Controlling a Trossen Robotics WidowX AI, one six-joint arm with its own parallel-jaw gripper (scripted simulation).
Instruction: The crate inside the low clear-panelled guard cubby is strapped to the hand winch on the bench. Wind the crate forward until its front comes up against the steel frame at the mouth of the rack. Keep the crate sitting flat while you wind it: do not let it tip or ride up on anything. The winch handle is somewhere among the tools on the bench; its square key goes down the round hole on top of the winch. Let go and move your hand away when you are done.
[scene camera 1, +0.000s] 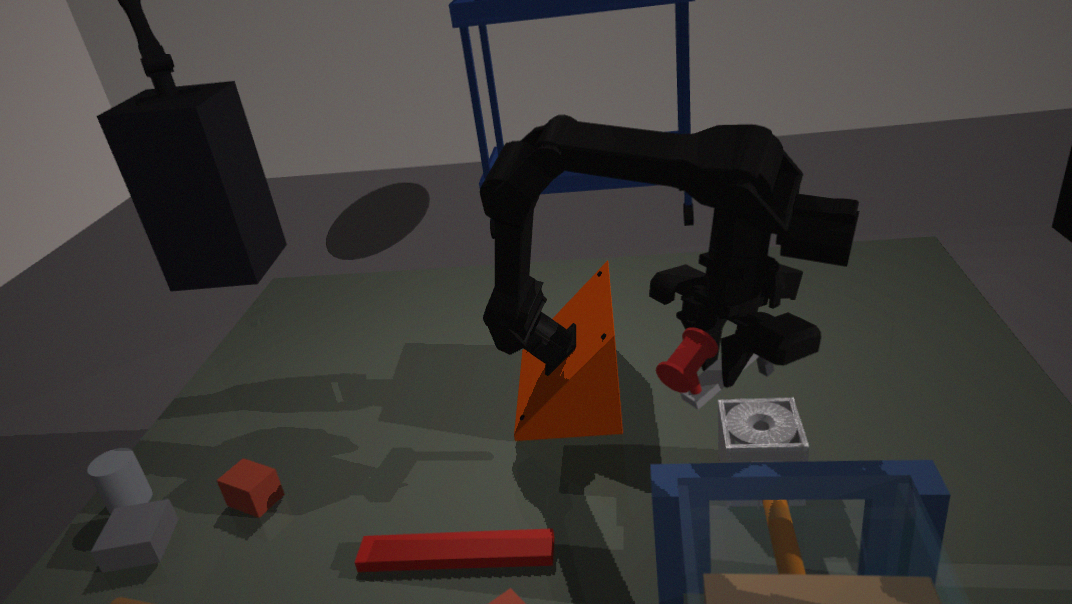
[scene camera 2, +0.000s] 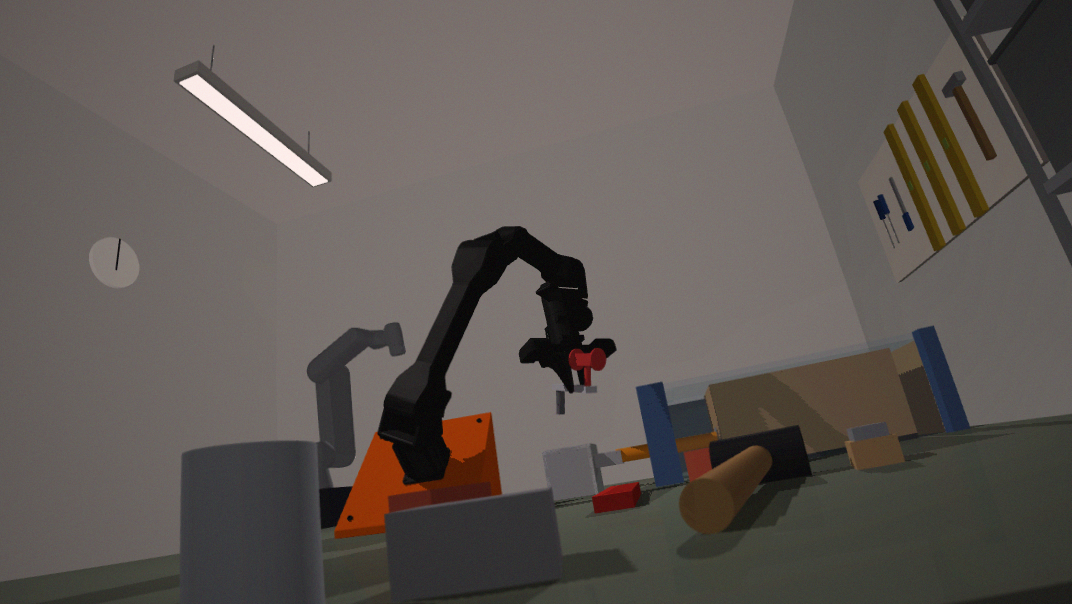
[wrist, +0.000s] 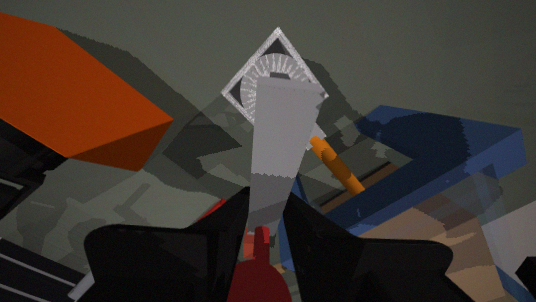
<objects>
My gripper shows in scene camera 1, in scene camera 2 and in the wrist view (266, 193). A grey block shows in scene camera 1 and in scene camera 2; in the wrist view it is hidden by my gripper. The same spot on the grey block: (scene camera 1: 135, 535) is (scene camera 2: 523, 491). One and the same spot on my gripper: (scene camera 2: 558, 360) is (scene camera 1: 711, 315).
</objects>
